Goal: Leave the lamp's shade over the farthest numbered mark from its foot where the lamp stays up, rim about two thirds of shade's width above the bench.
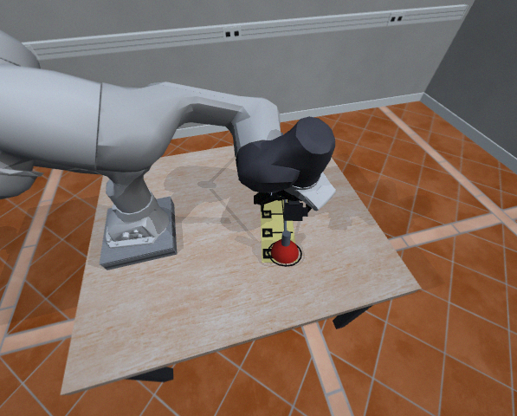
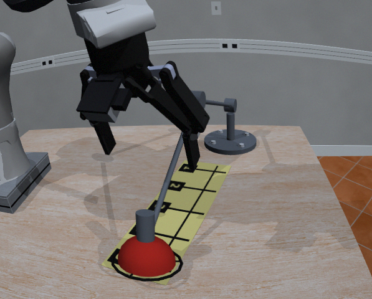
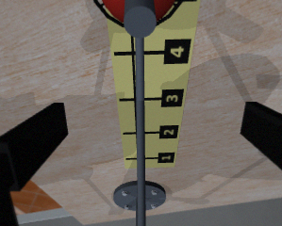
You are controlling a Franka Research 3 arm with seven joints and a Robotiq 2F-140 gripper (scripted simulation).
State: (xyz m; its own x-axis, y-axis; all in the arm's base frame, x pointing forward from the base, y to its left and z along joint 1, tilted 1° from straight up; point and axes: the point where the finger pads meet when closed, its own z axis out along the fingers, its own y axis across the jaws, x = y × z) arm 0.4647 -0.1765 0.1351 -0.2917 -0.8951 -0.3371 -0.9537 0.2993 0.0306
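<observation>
Now: the yellow numbered strip 2 cm ahead of my hand, 11 cm to the left of it and 19 cm below it. Also, from my hand: round grey lamp foot (15 cm ahead, 45 cm to the left, 16 cm below).
</observation>
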